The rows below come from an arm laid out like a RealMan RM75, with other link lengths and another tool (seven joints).
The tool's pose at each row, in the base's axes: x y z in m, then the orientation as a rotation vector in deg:
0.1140 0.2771 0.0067 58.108 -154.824 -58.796
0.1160 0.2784 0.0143 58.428 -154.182 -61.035
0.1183 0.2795 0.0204 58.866 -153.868 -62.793
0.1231 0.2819 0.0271 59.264 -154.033 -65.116
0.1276 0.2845 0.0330 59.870 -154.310 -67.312
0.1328 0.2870 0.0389 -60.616 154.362 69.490
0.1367 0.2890 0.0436 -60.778 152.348 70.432
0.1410 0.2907 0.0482 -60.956 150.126 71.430
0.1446 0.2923 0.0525 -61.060 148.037 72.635
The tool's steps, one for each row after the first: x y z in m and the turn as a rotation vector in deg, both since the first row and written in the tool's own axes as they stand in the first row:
-0.0035 0.0043 -0.0057 -1.319 -0.659 -0.479
-0.0069 0.0074 -0.0105 -2.221 -1.353 -1.001
-0.0131 0.0102 -0.0157 -3.123 -2.724 -1.611
-0.0191 0.0127 -0.0201 -3.859 -4.144 -2.355
-0.0256 0.0149 -0.0248 -4.533 -5.747 -3.308
-0.0305 0.0167 -0.0284 -5.100 -7.052 -4.312
-0.0356 0.0181 -0.0322 -5.720 -8.483 -5.428
-0.0401 0.0196 -0.0357 -6.505 -9.804 -6.417

